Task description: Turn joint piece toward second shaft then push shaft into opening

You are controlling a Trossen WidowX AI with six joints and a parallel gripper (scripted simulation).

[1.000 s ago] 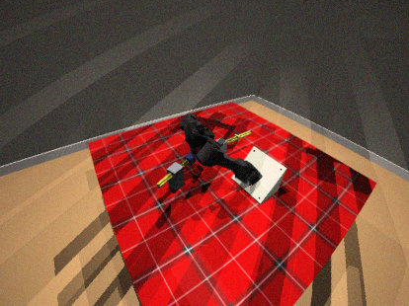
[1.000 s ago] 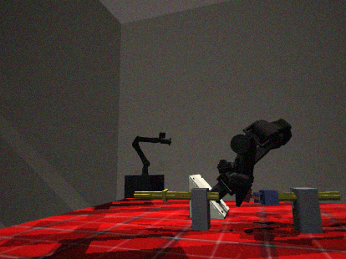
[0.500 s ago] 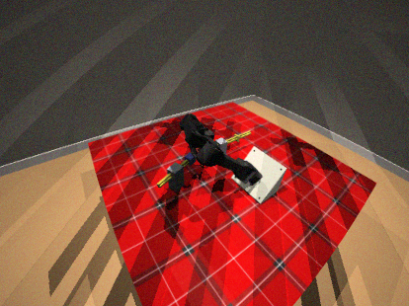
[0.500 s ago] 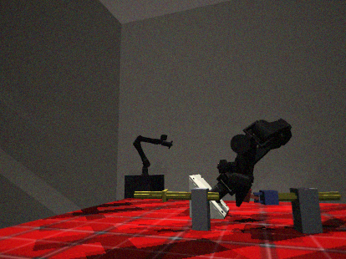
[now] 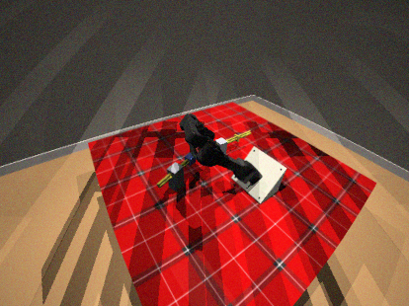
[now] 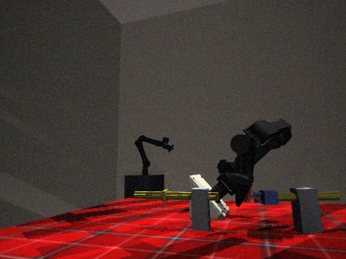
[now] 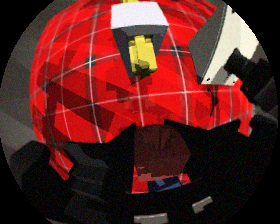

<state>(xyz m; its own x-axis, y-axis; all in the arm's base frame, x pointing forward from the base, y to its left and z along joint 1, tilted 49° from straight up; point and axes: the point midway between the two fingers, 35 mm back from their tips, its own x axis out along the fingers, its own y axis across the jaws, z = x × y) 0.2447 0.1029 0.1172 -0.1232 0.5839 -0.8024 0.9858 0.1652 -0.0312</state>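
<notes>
My gripper tip is 30 mm below the red square joint piece and 20 mm to the right of it.
</notes>
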